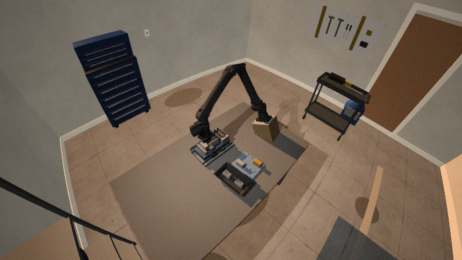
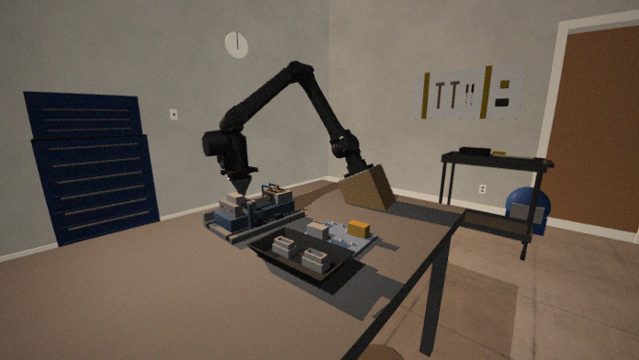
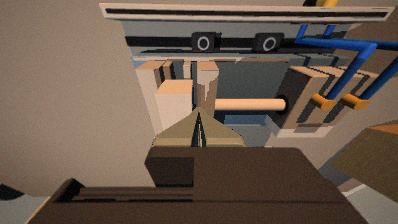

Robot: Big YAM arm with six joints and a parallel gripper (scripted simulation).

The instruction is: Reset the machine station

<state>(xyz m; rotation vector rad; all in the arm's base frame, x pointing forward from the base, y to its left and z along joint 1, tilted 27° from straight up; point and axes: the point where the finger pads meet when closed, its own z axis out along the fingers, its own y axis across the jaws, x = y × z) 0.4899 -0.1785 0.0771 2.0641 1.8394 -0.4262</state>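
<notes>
My hand is 70 mm above the vise, 50 mm past it and 10 mm to the right of it. From my hand the other things lie so: yellow brass blank: 360 mm to the left, 150 mm behind, 80 mm below.
</notes>
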